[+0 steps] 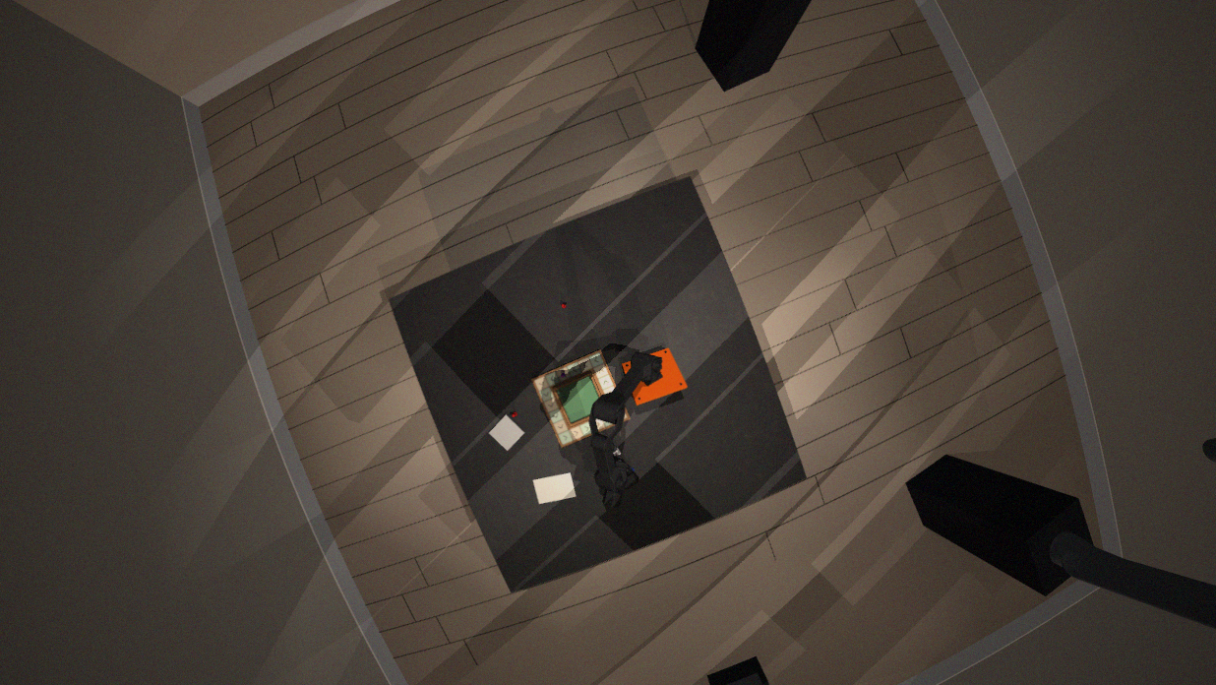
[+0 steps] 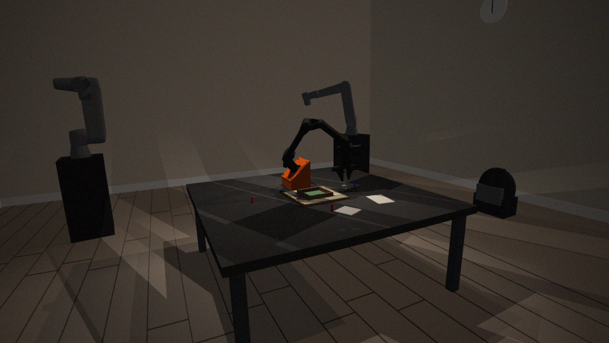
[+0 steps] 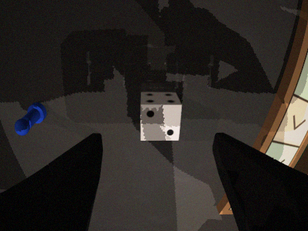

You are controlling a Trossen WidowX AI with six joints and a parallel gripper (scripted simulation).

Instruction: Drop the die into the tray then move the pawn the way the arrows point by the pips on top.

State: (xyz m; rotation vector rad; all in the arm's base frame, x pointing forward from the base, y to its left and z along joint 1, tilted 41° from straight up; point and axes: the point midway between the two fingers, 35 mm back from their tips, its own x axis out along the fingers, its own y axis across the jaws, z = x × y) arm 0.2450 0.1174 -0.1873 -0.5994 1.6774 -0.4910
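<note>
My gripper tip is now 40 mm above the white die. From my gripper tip the other things lie so: dice tray: 20 mm ahead, 250 mm to the right, 50 mm below; blue pawn: 20 mm behind, 90 mm to the left, 40 mm below; flat card: 280 mm ahead, 10 mm to the left, 50 mm below.
</note>
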